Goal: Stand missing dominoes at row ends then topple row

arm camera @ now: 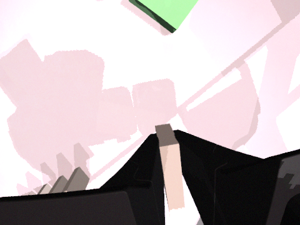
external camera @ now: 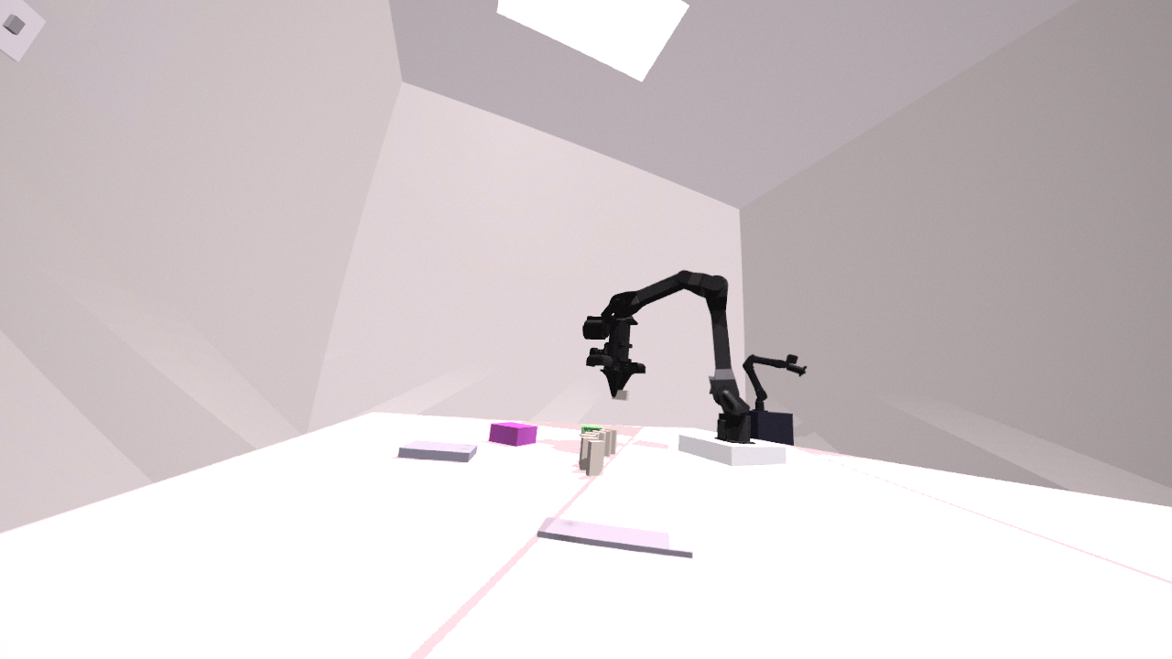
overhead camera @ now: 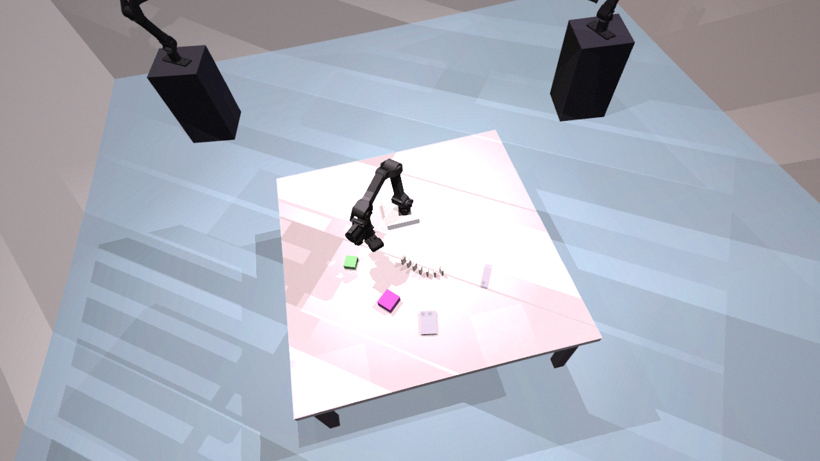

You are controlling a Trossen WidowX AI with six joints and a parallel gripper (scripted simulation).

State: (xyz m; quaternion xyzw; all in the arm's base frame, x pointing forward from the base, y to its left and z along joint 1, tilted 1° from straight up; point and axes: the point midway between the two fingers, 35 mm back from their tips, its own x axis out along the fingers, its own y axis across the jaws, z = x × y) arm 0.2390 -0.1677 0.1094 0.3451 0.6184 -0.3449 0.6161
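The green block is 11 cm to the right of my gripper tip, 10 cm below it and 3 cm ahead of it. The rest, counted from my gripper tip: flat plate: 37 cm ahead, 24 cm to the left, 11 cm below; flat strip: 53 cm to the left, 16 cm ahead, 12 cm below; magenta block: 25 cm ahead, 10 cm below, 7 cm to the left.
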